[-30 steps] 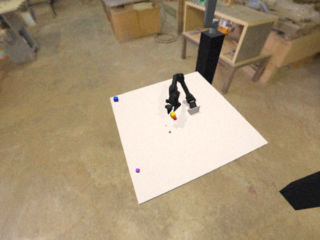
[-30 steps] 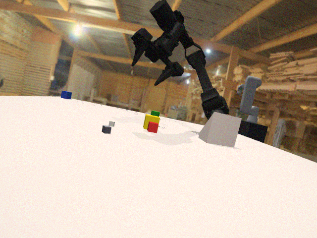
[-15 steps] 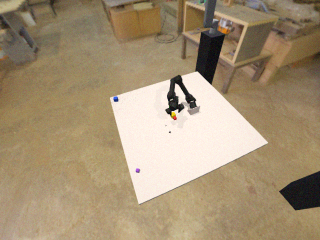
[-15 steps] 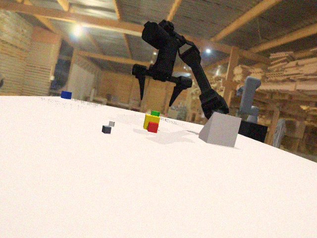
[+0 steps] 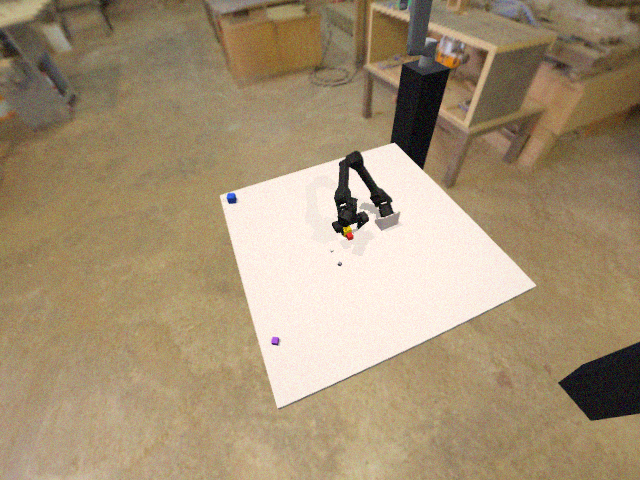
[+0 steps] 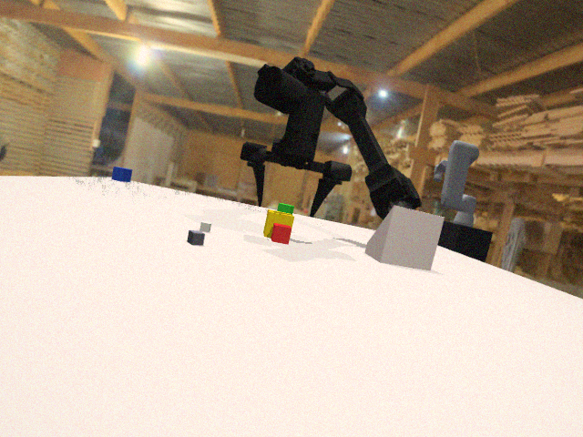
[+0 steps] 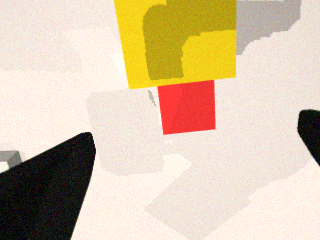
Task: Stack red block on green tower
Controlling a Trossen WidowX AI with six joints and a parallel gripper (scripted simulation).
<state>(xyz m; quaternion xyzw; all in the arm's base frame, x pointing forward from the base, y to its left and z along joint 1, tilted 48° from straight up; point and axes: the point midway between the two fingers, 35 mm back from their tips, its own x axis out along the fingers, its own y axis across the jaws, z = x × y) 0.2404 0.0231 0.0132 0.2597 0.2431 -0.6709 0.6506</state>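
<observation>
Right now my gripper tip is 40 mm above the red block. Round my gripper tip: purple block: 560 mm ahead, 360 mm to the left, 40 mm below; then yellow block: 40 mm to the right, 30 mm below; then blue block: 600 mm to the right, 510 mm ahead, 30 mm below.
</observation>
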